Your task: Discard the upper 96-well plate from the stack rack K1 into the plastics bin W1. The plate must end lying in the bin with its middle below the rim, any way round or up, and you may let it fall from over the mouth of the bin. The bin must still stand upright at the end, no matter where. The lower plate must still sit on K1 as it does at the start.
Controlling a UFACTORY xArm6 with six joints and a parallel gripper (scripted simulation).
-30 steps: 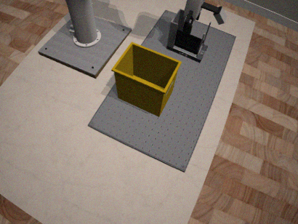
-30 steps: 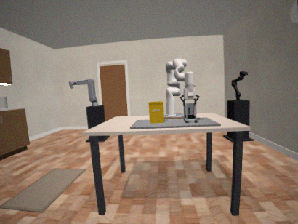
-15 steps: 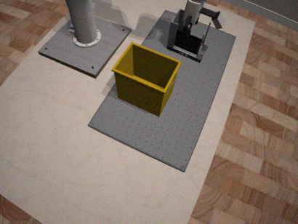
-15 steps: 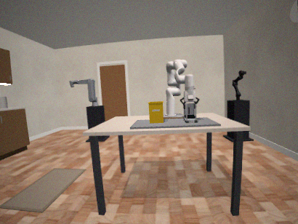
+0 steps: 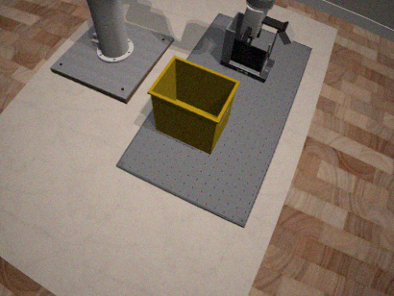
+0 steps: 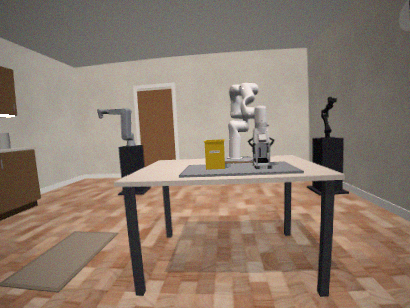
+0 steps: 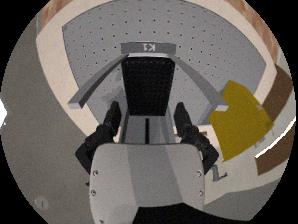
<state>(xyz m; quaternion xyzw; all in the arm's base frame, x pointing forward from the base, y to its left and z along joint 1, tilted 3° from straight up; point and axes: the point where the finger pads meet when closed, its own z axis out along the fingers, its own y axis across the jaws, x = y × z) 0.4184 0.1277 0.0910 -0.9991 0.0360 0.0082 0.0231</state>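
The black 96-well plate lies 60 mm below my hand. Also, from my hand: pale plate: 70 mm below; then yellow plastics bin W1: 290 mm to the right, 60 mm behind, 10 mm below.
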